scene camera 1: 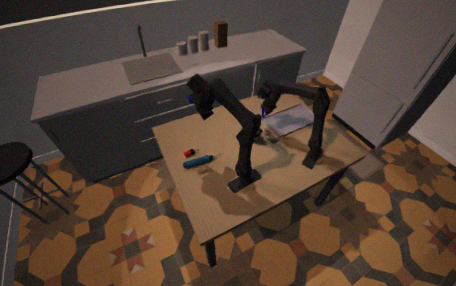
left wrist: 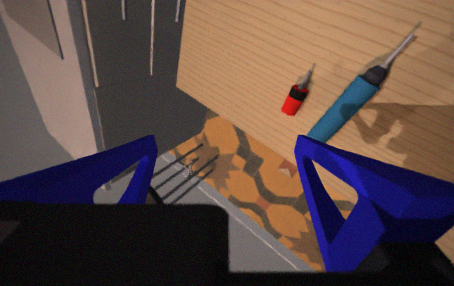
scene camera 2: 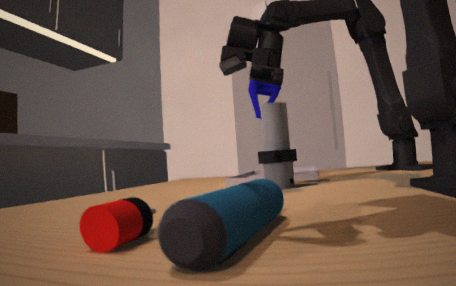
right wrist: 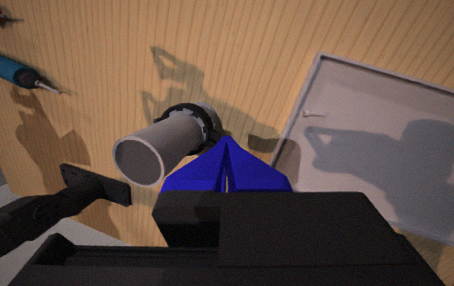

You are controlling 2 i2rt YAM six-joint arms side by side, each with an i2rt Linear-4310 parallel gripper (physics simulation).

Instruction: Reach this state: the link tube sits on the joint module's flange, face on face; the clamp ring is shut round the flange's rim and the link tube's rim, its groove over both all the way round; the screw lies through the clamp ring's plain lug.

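Places are measured from the left arm's base along level axes (x down, y ahead, z right), in metres.
Pixels of known places: left gripper, fingertip midpoint: [scene camera 1: 197,110] [left wrist: 226,142]; right gripper, fingertip midpoint: [scene camera 1: 262,116] [scene camera 2: 259,118] [right wrist: 226,142]; left arm's base at its link origin: [scene camera 1: 244,180] [right wrist: 97,183]; right arm's base at its link origin: [scene camera 1: 312,156] [scene camera 2: 405,169].
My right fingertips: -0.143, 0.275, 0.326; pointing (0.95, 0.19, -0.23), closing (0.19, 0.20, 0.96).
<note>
For each thing: its top centre in the pictures, then the offset to it from my right fingertips, as dx, dy, dz. "*": a spot on its surface instead.
- pale grey link tube at its top centre: [right wrist: 137,163] [scene camera 2: 273,104] -0.017, -0.034, -0.070
- joint module at its top centre: [scene camera 2: 277,154] +0.079, -0.034, -0.070
- black clamp ring at its top centre: [right wrist: 185,133] [scene camera 2: 277,150] +0.072, -0.035, -0.068
- small screw at its top centre: [right wrist: 315,115] +0.129, +0.022, +0.105
- tray at its top centre: [right wrist: 422,171] [scene camera 2: 279,171] [scene camera 1: 290,118] +0.127, -0.020, +0.280
- red-handled driver at its top centre: [scene camera 2: 128,198] [left wrist: 295,94] [scene camera 1: 191,150] +0.109, +0.069, -0.494
- larger blue-handled driver at a spot on its surface: [scene camera 2: 230,215] * +0.113, -0.028, -0.566
The pale grey link tube [scene camera 2: 275,125] [right wrist: 170,140] stands upright above the joint module [scene camera 2: 281,176], with the black clamp ring [scene camera 2: 277,156] [right wrist: 208,125] around the stack where they meet. The rims and the groove are hidden. Whether the ring is fully shut cannot be told. The small screw [right wrist: 310,114] lies in the tray [right wrist: 380,71] [scene camera 1: 290,120]. My right gripper [right wrist: 226,142] [scene camera 2: 259,116] [scene camera 1: 263,116] is shut and empty, beside the link tube's upper end in scene camera 2. My left gripper [left wrist: 226,142] [scene camera 1: 199,107] is open and empty, high above the table.
A red-handled driver [scene camera 1: 189,153] [scene camera 2: 112,225] [left wrist: 295,100] and a larger blue-handled driver [scene camera 1: 198,161] [scene camera 2: 230,215] [left wrist: 345,107] [right wrist: 15,72] lie on the table at the left in scene camera 1. The left arm's base [scene camera 1: 244,181] stands near the table's front edge.
</note>
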